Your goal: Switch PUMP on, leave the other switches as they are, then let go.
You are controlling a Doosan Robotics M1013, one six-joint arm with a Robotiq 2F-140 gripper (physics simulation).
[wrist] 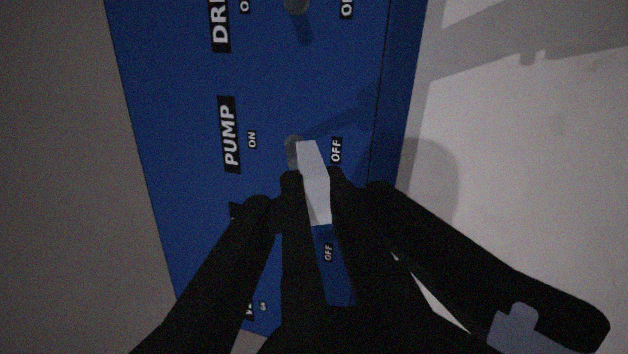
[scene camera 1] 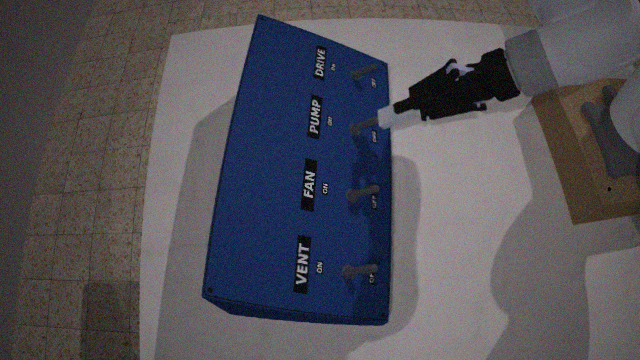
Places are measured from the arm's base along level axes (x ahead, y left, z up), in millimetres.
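Pixels of known places: gripper, fingertip midpoint: [wrist: 306, 158] [scene camera 1: 380, 119]; arm's base, link origin: [scene camera 1: 624, 140].
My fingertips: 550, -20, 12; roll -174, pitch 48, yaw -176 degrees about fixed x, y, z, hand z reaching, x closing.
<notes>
For each thing: its top centre in the pictures, then the offset to it from my fingertips, as dx, dy, dz. Level surfaces: height alone.
- PUMP switch lever, top centre: [wrist: 277, 160] [scene camera 1: 367, 117] +24, +3, +10
- blue panel, surface height: dz +35
- DRIVE lever, top centre: [scene camera 1: 366, 63] +13, -117, +10
- FAN lever, top centre: [scene camera 1: 366, 186] +34, +122, +10
- VENT lever, top centre: [scene camera 1: 363, 266] +45, +242, +10
- white table top, surface height: dz -120
The PUMP switch lever [scene camera 1: 364, 125] [wrist: 292, 146] on the blue panel [scene camera 1: 270, 165] [wrist: 170, 115] leans toward its OFF label. In the wrist view its outer part is hidden behind the fingertips. My gripper [scene camera 1: 386, 117] [wrist: 306, 158] is shut with nothing between its fingers. Its pale tips are at the outer end of the PUMP lever, on the OFF side; I cannot tell whether they touch it. The DRIVE lever [scene camera 1: 364, 71] [wrist: 297, 5], the FAN lever [scene camera 1: 363, 192] and the VENT lever [scene camera 1: 361, 270] also lean toward OFF.
The panel stands on a white table top [scene camera 1: 450, 200]. A wooden block [scene camera 1: 565, 185] is at the right under the arm [scene camera 1: 590, 45]. The DRIVE lever stands beyond the PUMP lever, and the FAN lever is on its other side. Tiled floor [scene camera 1: 95, 185] shows at the left.
</notes>
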